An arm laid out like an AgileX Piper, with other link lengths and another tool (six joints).
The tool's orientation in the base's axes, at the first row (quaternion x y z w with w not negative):
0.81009 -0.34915 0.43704 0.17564
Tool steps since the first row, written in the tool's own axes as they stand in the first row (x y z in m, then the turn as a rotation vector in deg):
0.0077 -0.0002 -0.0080 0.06 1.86 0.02
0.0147 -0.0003 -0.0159 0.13 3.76 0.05
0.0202 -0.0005 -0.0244 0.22 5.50 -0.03
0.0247 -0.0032 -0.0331 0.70 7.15 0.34
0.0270 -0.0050 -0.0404 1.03 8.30 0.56
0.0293 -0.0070 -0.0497 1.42 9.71 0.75
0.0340 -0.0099 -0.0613 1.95 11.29 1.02
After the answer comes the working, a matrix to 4 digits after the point.
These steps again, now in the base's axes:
-0.0017 0.0017 0.0109 -1.30 -1.33 0.00
-0.0036 0.0035 0.0211 -2.63 -2.69 0.00
-0.0064 0.0064 0.0304 -3.89 -3.89 0.09
-0.0078 0.0116 0.0390 -4.68 -5.45 0.24
-0.0100 0.0162 0.0450 -5.26 -6.52 0.37
-0.0131 0.0221 0.0521 -6.01 -7.77 0.56
-0.0160 0.0290 0.0625 -6.79 -9.25 0.82

The tool's axes in the first row as the columns of a matrix, in the base's axes (rounded; the answer above uses it unrounded):
0.3742 -0.7192 0.5854
-0.4122 -0.6945 -0.5898
0.8307 -0.0206 -0.5563

